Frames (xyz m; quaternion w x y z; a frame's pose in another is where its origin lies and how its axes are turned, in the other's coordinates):
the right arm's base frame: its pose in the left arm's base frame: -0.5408 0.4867 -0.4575 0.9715 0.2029 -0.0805 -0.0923
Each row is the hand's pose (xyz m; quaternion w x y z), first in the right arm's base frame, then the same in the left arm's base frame.
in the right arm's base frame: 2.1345 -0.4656 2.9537 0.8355 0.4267 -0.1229 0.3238
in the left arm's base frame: 0.8887 -1.5057 2.2782 0.7451 0.5466 -0.2917 0.2469
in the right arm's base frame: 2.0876 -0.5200 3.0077 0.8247 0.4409 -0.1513 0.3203
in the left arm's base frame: 0.8248 -1.5653 2.2992 0.7291 0.5559 -0.3191 0.2398
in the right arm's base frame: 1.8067 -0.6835 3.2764 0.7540 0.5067 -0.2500 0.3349
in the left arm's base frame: 0.4762 -1.7549 2.4420 0.6405 0.5952 -0.4183 0.2458
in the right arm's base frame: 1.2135 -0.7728 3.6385 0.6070 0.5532 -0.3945 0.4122
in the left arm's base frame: -0.1825 -1.8470 2.6625 0.4837 0.5910 -0.5668 0.3089
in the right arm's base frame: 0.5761 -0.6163 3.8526 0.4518 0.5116 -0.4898 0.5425
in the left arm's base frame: -0.8193 -1.6521 2.8444 0.3458 0.4998 -0.6695 0.4271
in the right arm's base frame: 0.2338 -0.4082 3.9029 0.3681 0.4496 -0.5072 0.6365
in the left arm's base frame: -1.1305 -1.4112 2.9343 0.2843 0.4134 -0.6930 0.5177
